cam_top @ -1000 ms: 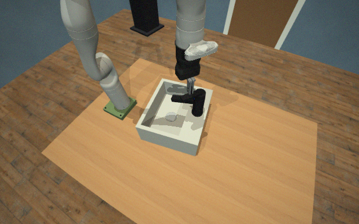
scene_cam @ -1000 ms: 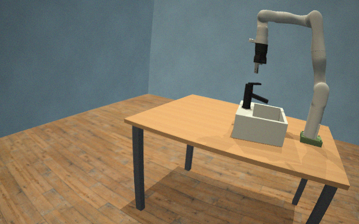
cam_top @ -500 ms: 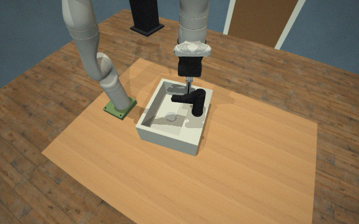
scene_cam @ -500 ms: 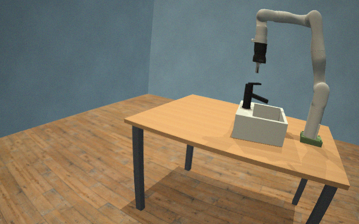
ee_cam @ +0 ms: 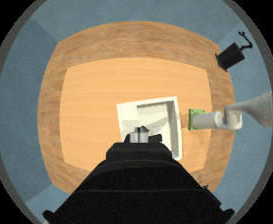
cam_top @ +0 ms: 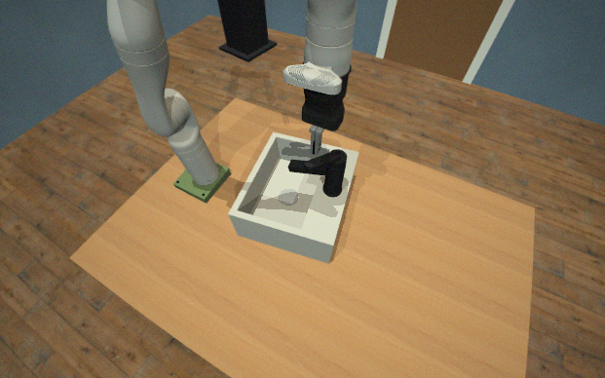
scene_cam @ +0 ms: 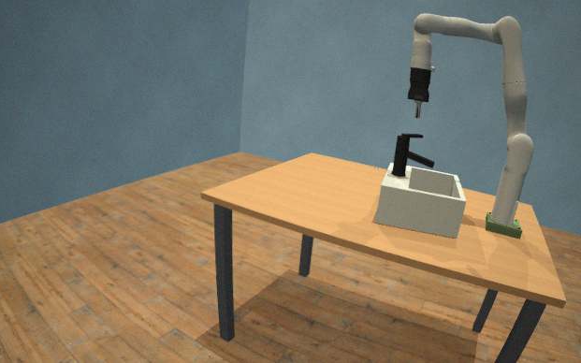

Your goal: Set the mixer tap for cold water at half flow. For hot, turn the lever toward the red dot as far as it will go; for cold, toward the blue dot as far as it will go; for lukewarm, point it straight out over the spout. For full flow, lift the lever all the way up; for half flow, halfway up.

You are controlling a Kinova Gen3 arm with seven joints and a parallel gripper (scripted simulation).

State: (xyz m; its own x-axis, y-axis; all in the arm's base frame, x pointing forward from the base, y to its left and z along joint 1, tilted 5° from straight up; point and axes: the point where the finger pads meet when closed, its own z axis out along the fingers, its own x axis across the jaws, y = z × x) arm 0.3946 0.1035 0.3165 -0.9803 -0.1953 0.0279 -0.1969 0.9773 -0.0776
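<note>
Now: hand 8 cm above the lever and 3 cm to the right of it. Also, from my hand: black mixer tap 13 cm below, 5 cm to the left; white basin 32 cm below, 10 cm behind, 3 cm to the left.
</note>
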